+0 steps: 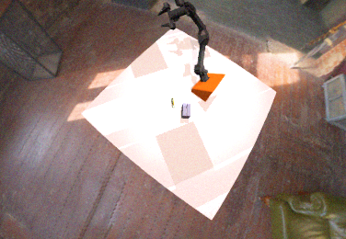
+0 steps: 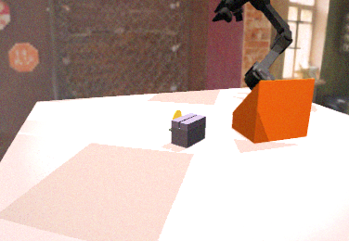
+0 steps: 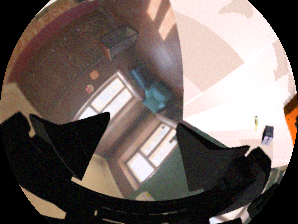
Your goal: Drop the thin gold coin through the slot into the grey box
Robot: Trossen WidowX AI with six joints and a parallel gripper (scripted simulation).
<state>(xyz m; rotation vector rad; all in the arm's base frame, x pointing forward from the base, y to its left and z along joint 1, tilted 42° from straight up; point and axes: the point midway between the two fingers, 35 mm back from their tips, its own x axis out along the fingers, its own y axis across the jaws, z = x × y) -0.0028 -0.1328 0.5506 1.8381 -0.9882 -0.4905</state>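
Right now my gripper tip is 410 mm to the right of the gold coin, 370 mm above it and 280 mm short of it.
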